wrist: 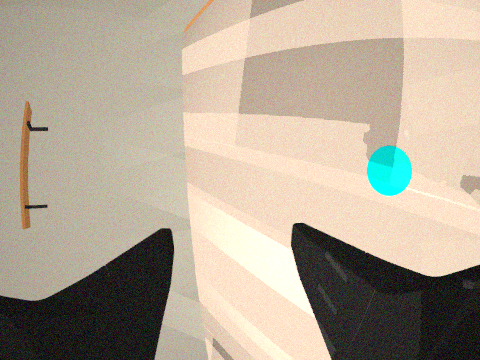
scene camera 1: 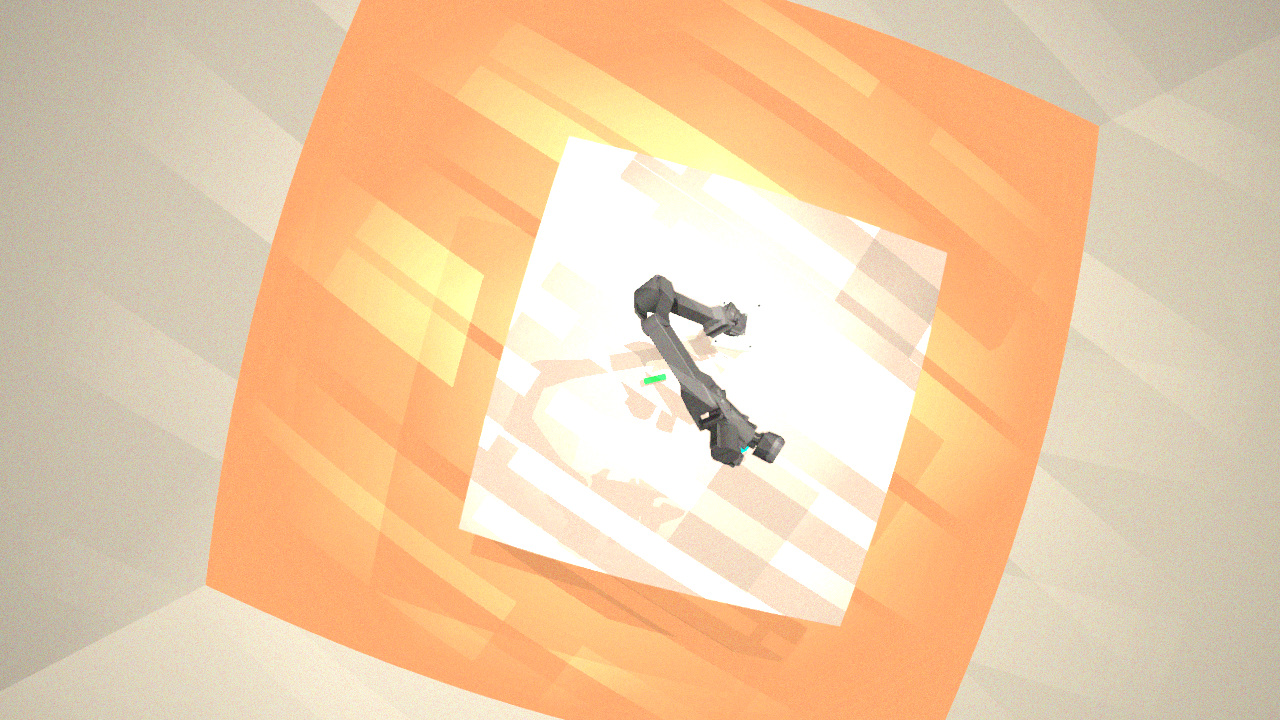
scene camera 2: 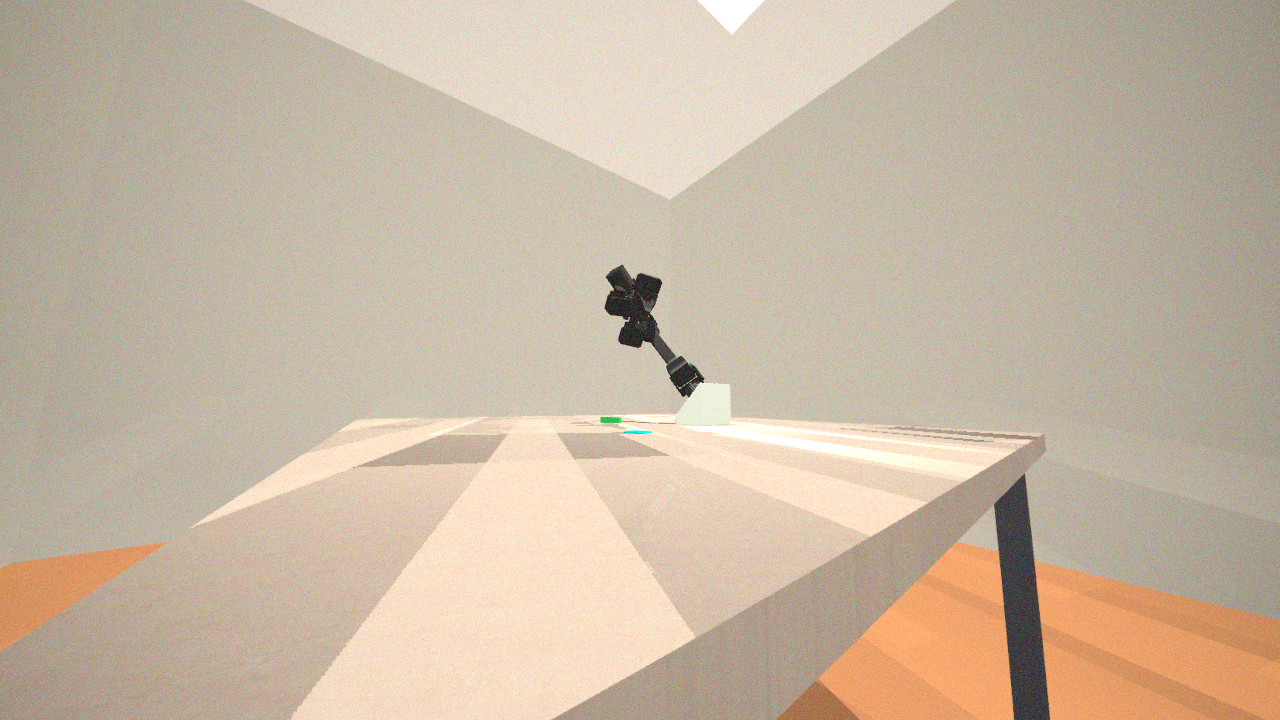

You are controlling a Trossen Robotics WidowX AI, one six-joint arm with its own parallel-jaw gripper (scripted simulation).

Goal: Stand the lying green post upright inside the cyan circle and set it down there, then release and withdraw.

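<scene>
There's a cyan circle [wrist: 389,170] in view. You'd see the gripper [scene camera 2: 644,322] as well, and it's also visible in scene camera 1 [scene camera 1: 761,451] and in the wrist view [wrist: 232,237].
</scene>
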